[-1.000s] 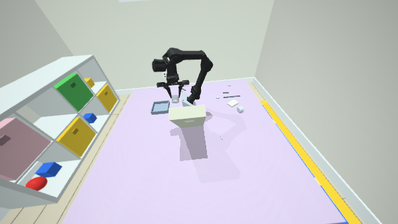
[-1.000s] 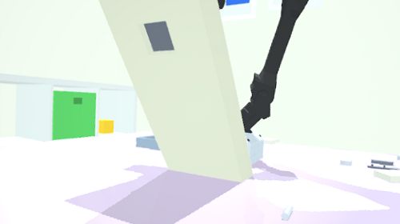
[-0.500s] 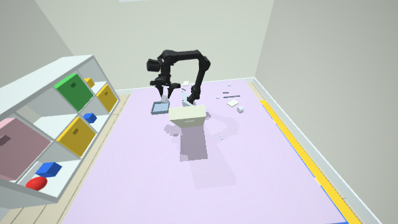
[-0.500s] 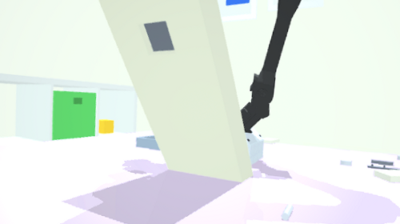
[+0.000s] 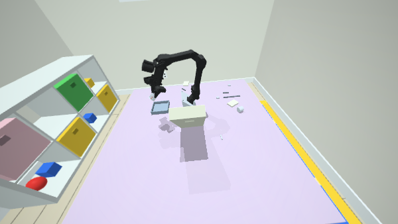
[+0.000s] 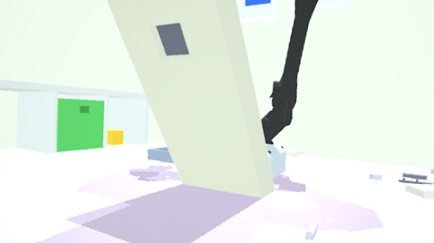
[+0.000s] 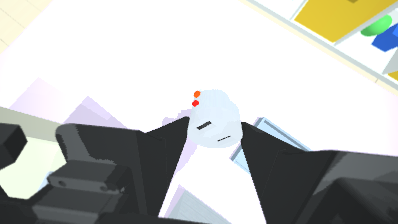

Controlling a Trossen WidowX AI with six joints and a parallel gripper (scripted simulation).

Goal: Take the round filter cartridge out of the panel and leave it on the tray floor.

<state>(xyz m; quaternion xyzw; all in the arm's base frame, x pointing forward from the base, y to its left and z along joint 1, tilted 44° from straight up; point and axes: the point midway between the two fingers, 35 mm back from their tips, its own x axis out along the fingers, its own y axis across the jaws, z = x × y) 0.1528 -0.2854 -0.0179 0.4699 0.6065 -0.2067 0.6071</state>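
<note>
Now: gripper tip 26 cm above the blue-grey tray, 18 cm past it and 5 cm to the left of it. The rest, counted from my gripper tip: small peg (46 cm to the left, 26 cm below, 19 cm ahead); round pale cartridge (right at my gripper tip).
</note>
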